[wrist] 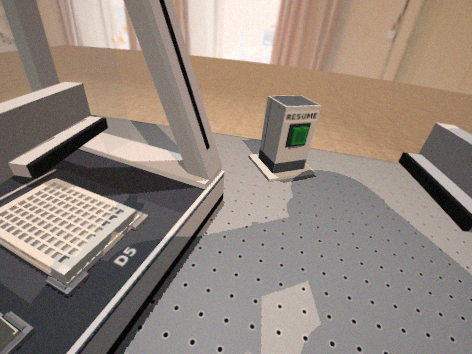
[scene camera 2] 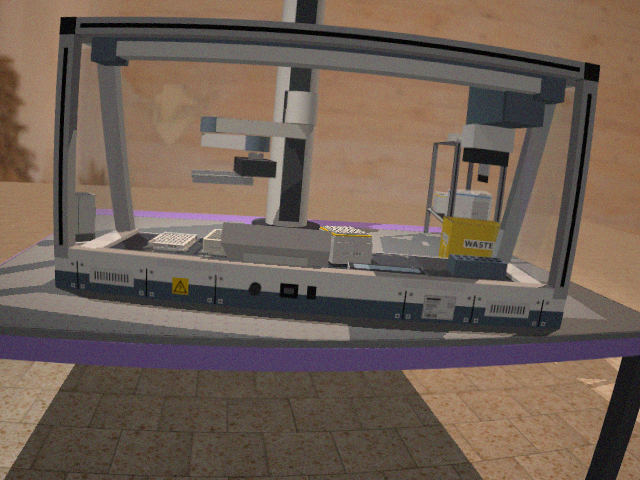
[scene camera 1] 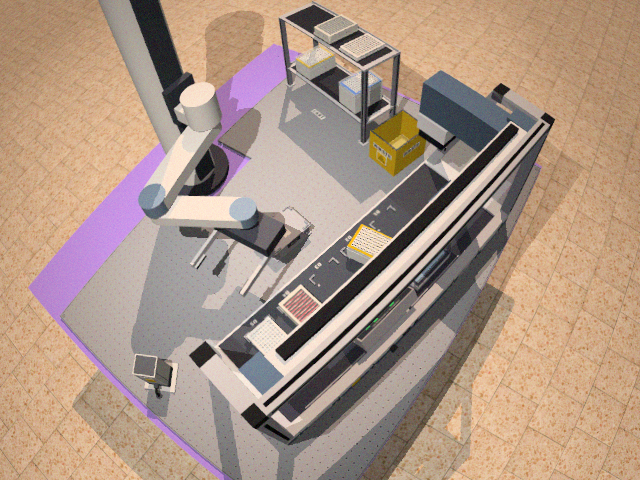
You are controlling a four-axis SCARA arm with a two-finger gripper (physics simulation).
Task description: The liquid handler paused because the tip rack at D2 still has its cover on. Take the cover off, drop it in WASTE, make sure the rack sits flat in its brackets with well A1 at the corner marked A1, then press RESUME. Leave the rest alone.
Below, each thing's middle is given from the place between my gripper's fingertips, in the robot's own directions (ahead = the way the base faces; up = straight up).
Now: the yellow WASTE bin (scene camera 1: 393,160) 11 cm ahead of my hand, 76 cm to the left of it and 13 cm below it.
